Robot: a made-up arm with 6 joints.
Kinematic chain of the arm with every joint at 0, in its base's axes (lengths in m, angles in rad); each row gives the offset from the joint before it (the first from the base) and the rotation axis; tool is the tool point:
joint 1: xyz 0 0 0.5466 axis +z
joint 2: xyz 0 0 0 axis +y
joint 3: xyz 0 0 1.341 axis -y
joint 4: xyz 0 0 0 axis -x
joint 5: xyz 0.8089 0 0 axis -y
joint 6: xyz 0 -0.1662 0 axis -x
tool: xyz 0 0 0
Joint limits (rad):
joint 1: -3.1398..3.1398
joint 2: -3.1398..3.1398
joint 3: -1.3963..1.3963
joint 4: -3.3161..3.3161
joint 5: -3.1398..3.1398
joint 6: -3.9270..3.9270
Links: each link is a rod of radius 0.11 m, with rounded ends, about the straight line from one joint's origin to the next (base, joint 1, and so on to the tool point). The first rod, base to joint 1, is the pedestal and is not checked.
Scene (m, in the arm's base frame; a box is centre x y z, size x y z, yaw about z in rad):
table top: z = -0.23
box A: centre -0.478 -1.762 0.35 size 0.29 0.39 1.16 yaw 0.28
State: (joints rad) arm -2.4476 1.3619 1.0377 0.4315 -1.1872 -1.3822
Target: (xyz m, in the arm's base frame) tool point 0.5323 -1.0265 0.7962
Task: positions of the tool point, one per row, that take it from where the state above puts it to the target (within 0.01 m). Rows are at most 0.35 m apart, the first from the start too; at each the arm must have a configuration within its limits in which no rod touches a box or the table.
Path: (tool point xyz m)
1: -1.5148 -1.3634 0.6019
2: -1.2908 -1.4488 0.5770
3: -1.0518 -1.4790 0.5612
4: -0.8108 -1.4529 0.5573
5: -0.5810 -1.3721 0.5682
6: -0.3746 -1.2418 0.5962
7: -0.0518 -1.2595 0.6693
8: 0.2593 -1.1848 0.7362
9: 0.5323 -1.0265 0.7962

